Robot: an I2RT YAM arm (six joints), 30 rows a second.
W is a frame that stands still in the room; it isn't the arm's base.
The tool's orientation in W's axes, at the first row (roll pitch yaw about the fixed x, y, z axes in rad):
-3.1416, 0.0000, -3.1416
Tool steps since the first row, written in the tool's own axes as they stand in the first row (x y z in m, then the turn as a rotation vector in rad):
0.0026, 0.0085, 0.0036, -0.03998, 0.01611, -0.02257
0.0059, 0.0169, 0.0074, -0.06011, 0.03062, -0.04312
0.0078, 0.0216, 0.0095, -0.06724, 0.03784, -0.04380
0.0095, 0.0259, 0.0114, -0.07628, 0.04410, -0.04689
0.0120, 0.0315, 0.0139, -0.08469, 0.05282, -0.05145
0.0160, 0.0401, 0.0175, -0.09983, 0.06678, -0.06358
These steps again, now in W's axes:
-0.0026, 0.0085, -0.0036, 0.03998, 0.01611, 0.02257
-0.0059, 0.0169, -0.0074, 0.06011, 0.03062, 0.04312
-0.0078, 0.0216, -0.0095, 0.06724, 0.03784, 0.04380
-0.0095, 0.0259, -0.0114, 0.07628, 0.04410, 0.04689
-0.0120, 0.0315, -0.0139, 0.08469, 0.05282, 0.05145
-0.0160, 0.0401, -0.0175, 0.09983, 0.06678, 0.06358

